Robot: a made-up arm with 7 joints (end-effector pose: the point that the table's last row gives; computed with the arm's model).
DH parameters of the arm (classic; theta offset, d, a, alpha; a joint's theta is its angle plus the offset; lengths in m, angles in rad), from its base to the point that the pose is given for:
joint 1: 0 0.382 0 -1.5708
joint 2: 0 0 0 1.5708
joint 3: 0 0.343 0.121 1.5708
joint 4: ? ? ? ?
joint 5: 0 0.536 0 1.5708
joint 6: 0 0 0.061 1.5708
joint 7: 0 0 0 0
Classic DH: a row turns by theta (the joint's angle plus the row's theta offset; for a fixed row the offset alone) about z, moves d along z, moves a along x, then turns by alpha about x.
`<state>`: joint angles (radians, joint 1 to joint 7).
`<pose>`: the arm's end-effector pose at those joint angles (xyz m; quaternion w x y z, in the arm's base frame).
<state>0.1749 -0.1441 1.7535 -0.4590 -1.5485 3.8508 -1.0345</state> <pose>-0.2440 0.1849 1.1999 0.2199 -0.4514 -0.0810 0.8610</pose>
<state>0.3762 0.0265 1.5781 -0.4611 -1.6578 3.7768 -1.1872</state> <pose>-0.1160 0.2164 1.2229 0.3304 -0.3751 -0.0505 0.8646</pose>
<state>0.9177 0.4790 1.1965 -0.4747 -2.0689 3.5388 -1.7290</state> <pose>0.0458 0.5136 1.1011 0.5978 -0.3697 0.1155 0.7019</pose>
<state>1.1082 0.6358 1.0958 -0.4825 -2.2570 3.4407 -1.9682</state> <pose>0.0047 0.6379 1.0008 0.6703 -0.4482 0.1259 0.5778</pose>
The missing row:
joint 4: 0 0 -0.115 -1.5708
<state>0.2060 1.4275 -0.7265 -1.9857 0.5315 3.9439 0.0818</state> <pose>0.4278 -0.3562 -0.0313 0.4167 0.8206 -0.1185 0.3727</pose>
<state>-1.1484 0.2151 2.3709 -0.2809 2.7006 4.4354 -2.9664</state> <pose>0.1340 -0.0183 1.2152 0.3699 -0.6476 -0.1756 -0.6427</pose>
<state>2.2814 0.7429 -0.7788 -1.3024 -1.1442 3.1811 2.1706</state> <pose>-0.2081 0.8256 0.5240 0.5178 -0.6959 -0.3896 -0.3095</pose>
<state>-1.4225 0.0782 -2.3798 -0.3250 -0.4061 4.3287 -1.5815</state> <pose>-0.1105 0.0167 1.2279 0.2543 -0.0530 0.4627 -0.8476</pose>
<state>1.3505 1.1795 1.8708 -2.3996 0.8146 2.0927 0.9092</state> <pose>-0.5969 0.0711 0.5319 0.4573 0.3206 0.5285 -0.6394</pose>
